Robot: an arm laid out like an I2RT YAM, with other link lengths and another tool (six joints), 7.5 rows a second.
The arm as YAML. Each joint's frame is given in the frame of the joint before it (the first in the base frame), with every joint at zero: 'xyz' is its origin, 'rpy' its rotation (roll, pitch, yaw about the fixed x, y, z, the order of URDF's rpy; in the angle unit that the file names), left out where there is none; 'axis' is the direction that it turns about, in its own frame. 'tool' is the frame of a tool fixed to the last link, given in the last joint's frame.
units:
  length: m
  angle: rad
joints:
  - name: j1
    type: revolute
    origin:
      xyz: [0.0, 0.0, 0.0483]
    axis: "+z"
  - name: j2
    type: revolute
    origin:
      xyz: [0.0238, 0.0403, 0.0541]
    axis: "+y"
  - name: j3
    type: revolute
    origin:
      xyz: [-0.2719, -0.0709, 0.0]
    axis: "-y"
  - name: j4
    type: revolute
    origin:
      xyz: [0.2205, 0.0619, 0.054]
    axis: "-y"
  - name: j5
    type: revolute
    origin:
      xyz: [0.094, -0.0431, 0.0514]
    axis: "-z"
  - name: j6
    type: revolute
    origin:
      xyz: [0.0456, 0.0, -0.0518]
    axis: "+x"
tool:
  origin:
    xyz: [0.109, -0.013, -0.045]
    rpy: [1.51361, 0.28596, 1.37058]
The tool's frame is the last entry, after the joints.
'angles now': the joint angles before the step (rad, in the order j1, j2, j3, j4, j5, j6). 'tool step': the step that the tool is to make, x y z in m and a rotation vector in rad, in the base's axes. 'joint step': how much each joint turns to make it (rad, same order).
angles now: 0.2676, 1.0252, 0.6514, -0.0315, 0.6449, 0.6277
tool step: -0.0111, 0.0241, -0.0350, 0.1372, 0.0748, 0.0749
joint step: 0.0158, 0.0018, -0.0514, -0.0548, -0.1207, 0.1323
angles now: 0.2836, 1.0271, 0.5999, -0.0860, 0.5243, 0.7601
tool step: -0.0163, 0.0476, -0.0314, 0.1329, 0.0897, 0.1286
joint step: 0.1040, 0.0253, -0.0427, -0.0333, -0.1040, 0.1321
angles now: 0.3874, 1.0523, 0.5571, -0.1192, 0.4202, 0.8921
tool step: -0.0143, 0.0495, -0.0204, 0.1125, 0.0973, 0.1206
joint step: 0.1117, 0.0734, 0.0026, -0.0112, -0.0947, 0.1159
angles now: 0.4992, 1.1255, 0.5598, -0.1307, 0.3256, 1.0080
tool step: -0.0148, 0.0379, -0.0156, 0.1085, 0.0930, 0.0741
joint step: 0.0750, 0.0698, -0.0029, 0.0178, -0.0928, 0.1102
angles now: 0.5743, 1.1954, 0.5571, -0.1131, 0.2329, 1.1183
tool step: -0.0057, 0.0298, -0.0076, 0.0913, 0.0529, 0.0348
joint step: 0.0520, 0.0702, 0.0000, 0.0600, -0.0598, 0.0901
